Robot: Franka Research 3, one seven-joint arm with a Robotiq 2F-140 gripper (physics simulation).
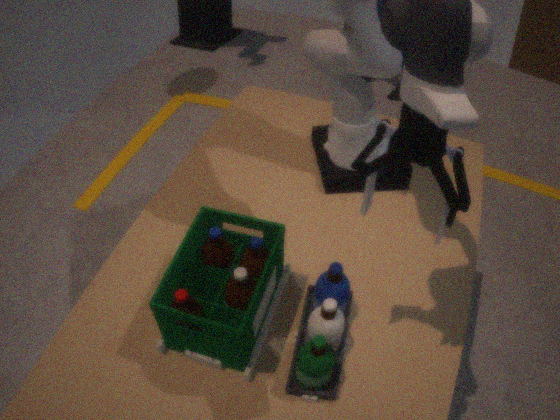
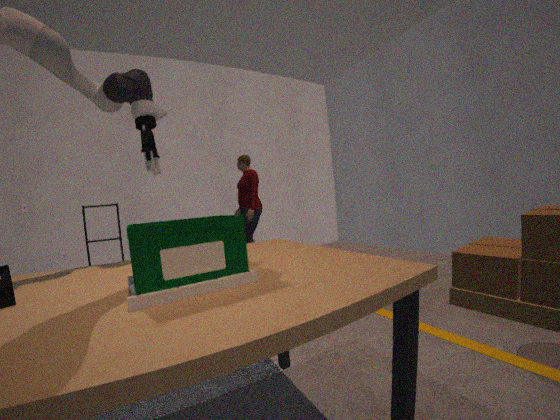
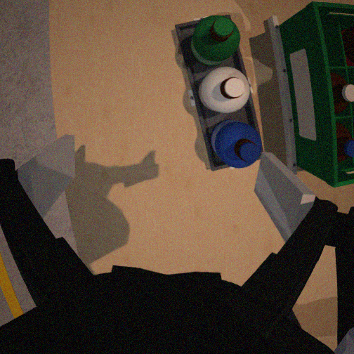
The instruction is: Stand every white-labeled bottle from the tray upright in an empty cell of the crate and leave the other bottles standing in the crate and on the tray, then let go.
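A white bottle with a white cap [image 1: 326, 325] [image 3: 215, 95] stands in the middle of the narrow dark tray [image 1: 296, 389] [image 3: 183, 35], between a blue bottle [image 1: 332, 290] [image 3: 230, 137] and a green bottle [image 1: 315, 367] [image 3: 209, 49]. The green crate [image 1: 200, 334] [image 2: 187, 232] [image 3: 296, 37] stands beside the tray. It holds brown bottles: two blue-capped [image 1: 217, 252] [image 1: 254, 260] at the rear, one white-capped [image 1: 238, 292] in the middle right cell, one red-capped [image 1: 186, 304] at front left. The middle left and front right cells look empty. My gripper [image 1: 404, 217] [image 2: 152, 169] [image 3: 166, 163] is open and empty, high above the table.
A grey rail [image 1: 267, 322] [image 3: 284, 90] runs along the crate's tray side. The crate walls rise around its bottles. The arm's black base plate [image 1: 345, 182] is at the table's far end. A person in red [image 2: 248, 190] stands beyond the table, and cardboard boxes [image 2: 485, 270] are off to the right.
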